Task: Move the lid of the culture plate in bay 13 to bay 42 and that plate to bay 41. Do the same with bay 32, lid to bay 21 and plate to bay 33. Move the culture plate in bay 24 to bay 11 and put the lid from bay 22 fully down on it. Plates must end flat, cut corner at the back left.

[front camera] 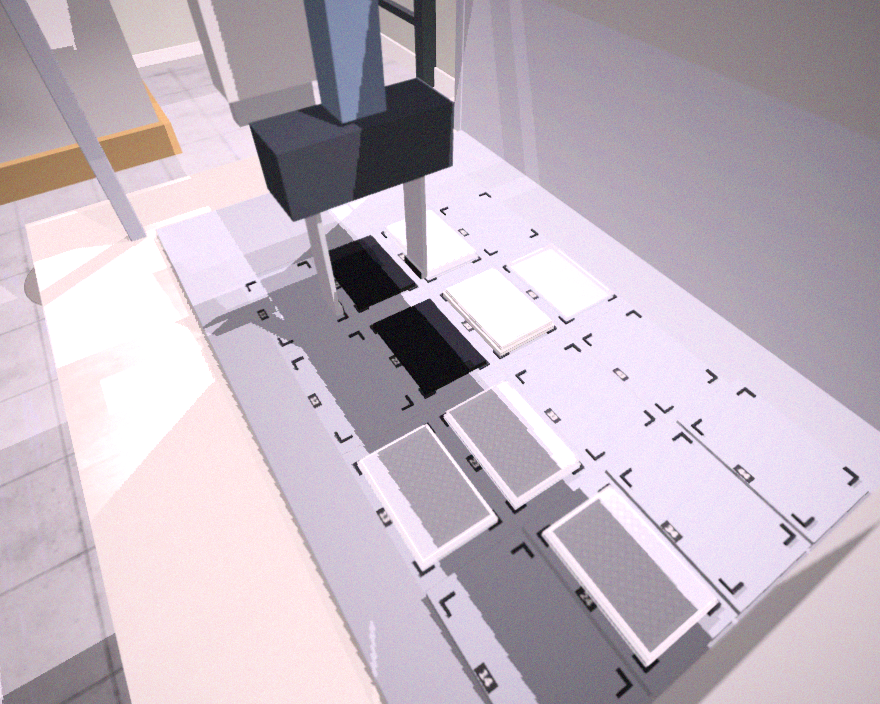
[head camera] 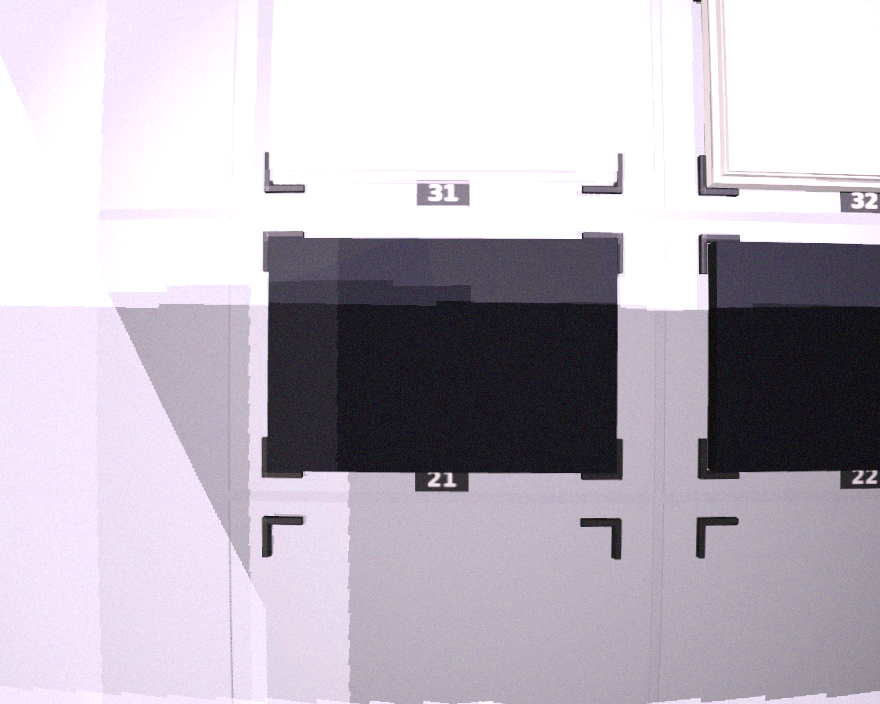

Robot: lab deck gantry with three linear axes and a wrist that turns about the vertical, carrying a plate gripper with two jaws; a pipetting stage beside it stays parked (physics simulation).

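Places are measured from the robot's base along level axes (x ahead, y left, z up), in metres.
Where they show: gripper, fingertip midpoint: (front camera: 375,286); robot's base, link origin: (front camera: 248,286).
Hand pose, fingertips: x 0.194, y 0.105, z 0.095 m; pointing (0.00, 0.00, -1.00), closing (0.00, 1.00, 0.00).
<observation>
Each offset is from my fingertips to the top centre of the thing. "pt": to the spot under its first point.
My gripper (front camera: 381,296) is open above bay 21 in the front view, its two jaws apart; it does not show in the head view. A flat black piece @(0.130 m back, 0.045 m left, 0.087 m down) (front camera: 369,273) (head camera: 469,389) lies in bay 21. A black lid @(0.034 m ahead, 0.045 m left, 0.087 m down) (front camera: 429,345) (head camera: 800,389) lies in bay 22. A white plate with a stepped edge, seemingly lidded @(0.034 m ahead, 0.152 m left, 0.081 m down) (front camera: 499,308) (head camera: 807,88), stands in bay 32. A thin white lid @(0.034 m ahead, 0.259 m left, 0.087 m down) (front camera: 561,280) lies in bay 42. Culture plates stand in bay 13 @(pt 0.209 m ahead, 0.063 m right, 0.081 m down) (front camera: 429,495) and bay 24 @(pt 0.371 m ahead, 0.038 m left, 0.066 m down) (front camera: 631,576). Bays 11, 33 and 41 show bare corner marks. Cut corners are unclear.
A white plate @(0.130 m back, 0.152 m left, 0.081 m down) (front camera: 436,240) (head camera: 447,88) is in bay 31, close to the right jaw. Another plate @(0.198 m ahead, 0.045 m left, 0.081 m down) (front camera: 511,444) stands in bay 23, beside the bay 13 plate. The grey pipetting stage (front camera: 253,51) is behind the gripper body. A slanted post (front camera: 77,128) rises at the left.
</observation>
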